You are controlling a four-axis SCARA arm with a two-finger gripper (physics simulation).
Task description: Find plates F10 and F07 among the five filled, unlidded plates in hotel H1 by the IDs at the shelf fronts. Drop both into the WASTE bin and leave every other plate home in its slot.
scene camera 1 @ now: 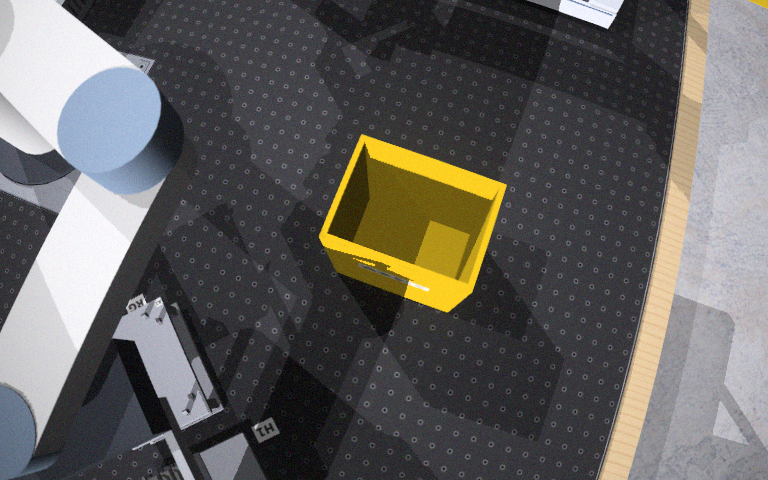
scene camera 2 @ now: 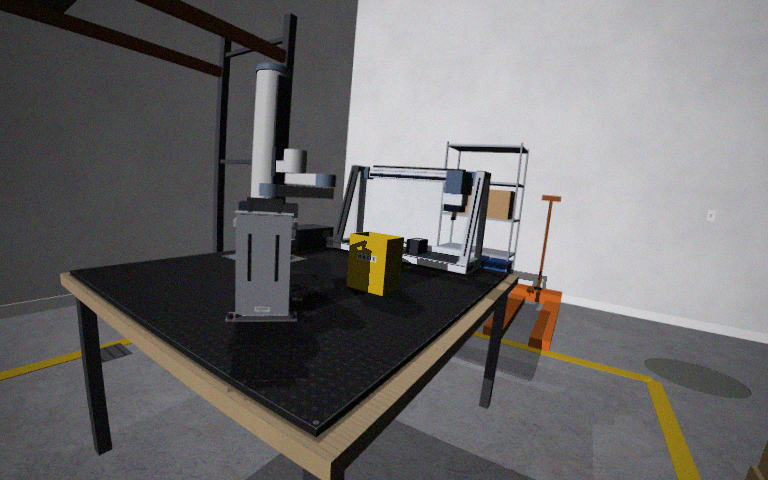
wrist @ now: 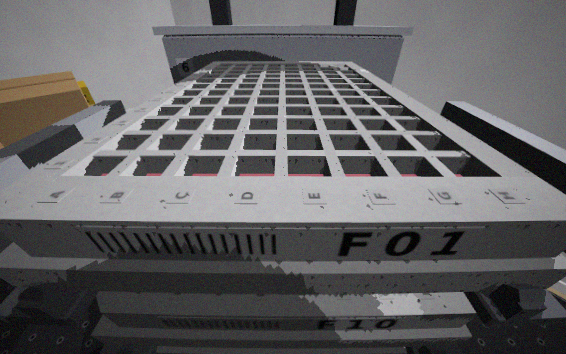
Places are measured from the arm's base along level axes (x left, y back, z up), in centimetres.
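Where they show: gripper, fingertip midpoint: (wrist: 283, 119).
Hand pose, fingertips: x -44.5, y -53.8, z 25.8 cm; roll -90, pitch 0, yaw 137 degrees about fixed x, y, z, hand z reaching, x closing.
Each offset is from my fingertips to the top centre of the thing. "pt": to the spot under its first point.
In the wrist view, plate F01 {dy +1.7, dx +1.6, dz +2.1 cm} (wrist: 250, 199) fills the middle, with its ID on the front edge. Plate F10 {dy +1.7, dx +1.6, dz -0.7 cm} (wrist: 290, 321) sits on the shelf below it, partly in shadow. The ID F07 does not show. My gripper (wrist: 283, 119) is open, with one finger at each side of F01 and no hold on it. Hotel H1's grey back panel {pt dy -1.9, dx -3.9, dz +2.7 cm} (wrist: 310, 49) (scene camera 2: 262, 243) stands upright behind the plates in the wrist view. The yellow WASTE bin {dy -10.8, dx +41.9, dz -4.5 cm} (scene camera 1: 436, 169) (scene camera 2: 391, 266) stands upright on the table; no plate shows inside it in scene camera 1. The scene views do not show my fingers.
The white arm (scene camera 1: 73, 254) (scene camera 2: 300, 180) reaches over the left part of scene camera 1. A grey RG station {dy +15.5, dx +14.4, dz -17.5 cm} (scene camera 1: 161, 362) lies near the H1 label {pt dy -0.9, dx +12.6, dz -24.5 cm} (scene camera 1: 265, 430). A gantry machine {pt dy -31.2, dx +96.5, dz -1.2 cm} (scene camera 2: 475, 226) stands beyond the bin. A cardboard box (wrist: 40, 100) shows at the left.
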